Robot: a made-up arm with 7 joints. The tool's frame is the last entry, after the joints. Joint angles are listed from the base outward.
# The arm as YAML. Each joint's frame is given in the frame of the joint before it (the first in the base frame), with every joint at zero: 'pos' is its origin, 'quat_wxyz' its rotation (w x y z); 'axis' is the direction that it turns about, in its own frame. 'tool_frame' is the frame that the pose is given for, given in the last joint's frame.
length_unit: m
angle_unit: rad
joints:
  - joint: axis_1
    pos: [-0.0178, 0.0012, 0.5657]
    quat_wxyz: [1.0, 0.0, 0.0, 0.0]
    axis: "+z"
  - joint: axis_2
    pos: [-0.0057, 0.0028, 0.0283]
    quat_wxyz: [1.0, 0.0, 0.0, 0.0]
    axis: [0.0, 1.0, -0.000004]
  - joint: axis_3
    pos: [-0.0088, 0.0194, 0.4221]
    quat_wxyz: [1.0, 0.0, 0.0, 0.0]
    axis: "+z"
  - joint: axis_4
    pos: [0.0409, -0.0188, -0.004]
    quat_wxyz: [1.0, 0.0, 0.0, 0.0]
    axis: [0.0, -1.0, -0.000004]
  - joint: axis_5
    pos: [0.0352, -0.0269, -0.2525]
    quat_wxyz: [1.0, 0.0, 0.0, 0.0]
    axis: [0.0, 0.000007, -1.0]
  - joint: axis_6
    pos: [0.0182, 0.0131, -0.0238]
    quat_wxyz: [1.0, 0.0, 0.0, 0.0]
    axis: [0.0, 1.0, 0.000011]
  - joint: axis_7
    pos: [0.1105, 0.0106, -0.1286]
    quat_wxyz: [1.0, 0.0, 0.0, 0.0]
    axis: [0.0, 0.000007, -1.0]
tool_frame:
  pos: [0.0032, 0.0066, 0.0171]
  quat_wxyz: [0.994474, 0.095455, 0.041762, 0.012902]
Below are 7 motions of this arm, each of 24 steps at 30 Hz.
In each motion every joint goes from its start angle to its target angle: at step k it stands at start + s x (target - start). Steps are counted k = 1, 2, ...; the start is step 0. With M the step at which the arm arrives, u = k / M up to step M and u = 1 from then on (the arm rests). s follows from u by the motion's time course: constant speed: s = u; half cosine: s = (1 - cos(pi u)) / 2; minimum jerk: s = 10 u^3 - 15 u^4 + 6 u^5.
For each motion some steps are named. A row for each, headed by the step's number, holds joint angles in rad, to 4 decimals.
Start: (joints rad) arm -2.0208 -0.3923 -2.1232 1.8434 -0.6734 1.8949 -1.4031
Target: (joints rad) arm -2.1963 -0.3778 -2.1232 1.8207 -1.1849 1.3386 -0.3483
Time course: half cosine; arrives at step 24
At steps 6, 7, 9, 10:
6: -2.0465 -0.3902 -2.1232 1.8401 -0.7483 1.8134 -1.2486
7: -2.0551 -0.3895 -2.1232 1.8390 -0.7735 1.7861 -1.1968
9: -2.0750 -0.3878 -2.1232 1.8364 -0.8313 1.7232 -1.0775
10: -2.0858 -0.3869 -2.1232 1.8350 -0.8630 1.6887 -1.0122

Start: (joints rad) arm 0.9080 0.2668 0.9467 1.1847 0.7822 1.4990 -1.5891
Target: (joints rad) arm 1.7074 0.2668 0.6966 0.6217 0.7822 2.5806 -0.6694
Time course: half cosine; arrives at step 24
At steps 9, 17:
9: 1.1547 0.2668 0.8695 1.0109 0.7822 1.8328 -1.3052
17: 1.5510 0.2668 0.7455 0.7318 0.7822 2.3690 -0.8493

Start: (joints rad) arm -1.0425 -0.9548 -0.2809 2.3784 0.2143 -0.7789 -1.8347
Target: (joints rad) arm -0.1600 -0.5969 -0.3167 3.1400 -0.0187 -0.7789 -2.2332
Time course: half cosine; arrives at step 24
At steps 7, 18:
7: -0.8699 -0.8848 -0.2879 2.5274 0.1687 -0.7789 -1.9127
18: -0.2892 -0.6493 -0.3115 3.0285 0.0154 -0.7789 -2.1748

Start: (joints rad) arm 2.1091 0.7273 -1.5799 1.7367 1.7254 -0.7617 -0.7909
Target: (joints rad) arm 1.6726 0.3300 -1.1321 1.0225 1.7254 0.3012 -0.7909
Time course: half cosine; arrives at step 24
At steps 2, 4, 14, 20, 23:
2: 2.1017 0.7205 -1.5723 1.7245 1.7254 -0.7436 -0.7909
4: 2.0799 0.7007 -1.5499 1.6889 1.7254 -0.6905 -0.7909
14: 1.8344 0.4772 -1.2981 1.2872 1.7254 -0.0927 -0.7909
20: 1.7018 0.3566 -1.1621 1.0703 1.7254 0.2300 -0.7909
23: 1.6745 0.3317 -1.1340 1.0256 1.7254 0.2967 -0.7909

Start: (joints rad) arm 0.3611 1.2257 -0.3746 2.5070 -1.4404 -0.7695 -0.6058
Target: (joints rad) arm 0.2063 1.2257 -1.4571 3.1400 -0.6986 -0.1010 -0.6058
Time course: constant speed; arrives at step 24
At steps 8, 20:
8: 0.3095 1.2257 -0.7354 2.7180 -1.1931 -0.5467 -0.6058
20: 0.2321 1.2257 -1.2767 3.0345 -0.8222 -0.2124 -0.6058

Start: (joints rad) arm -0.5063 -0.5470 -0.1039 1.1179 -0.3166 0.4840 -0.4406
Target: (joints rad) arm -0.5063 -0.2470 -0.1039 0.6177 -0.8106 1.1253 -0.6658
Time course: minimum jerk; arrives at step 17
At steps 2, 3, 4, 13, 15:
2: -0.5063 -0.5429 -0.1039 1.1111 -0.3233 0.4927 -0.4437
3: -0.5063 -0.5346 -0.1039 1.0972 -0.3371 0.5106 -0.4499
4: -0.5063 -0.5204 -0.1039 1.0736 -0.3604 0.5408 -0.4606
13: -0.5063 -0.2736 -0.1039 0.6620 -0.7668 1.0685 -0.6458
15: -0.5063 -0.2511 -0.1039 0.6245 -0.8039 1.1166 -0.6627

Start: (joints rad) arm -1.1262 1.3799 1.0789 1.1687 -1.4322 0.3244 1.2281
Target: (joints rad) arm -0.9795 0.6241 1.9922 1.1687 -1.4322 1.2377 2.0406
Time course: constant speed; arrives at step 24
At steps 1, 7, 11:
1: -1.1201 1.3484 1.1170 1.1687 -1.4322 0.3625 1.2620
7: -1.0834 1.1595 1.3453 1.1687 -1.4322 0.5908 1.4651
11: -1.0590 1.0335 1.4975 1.1687 -1.4322 0.7430 1.6005

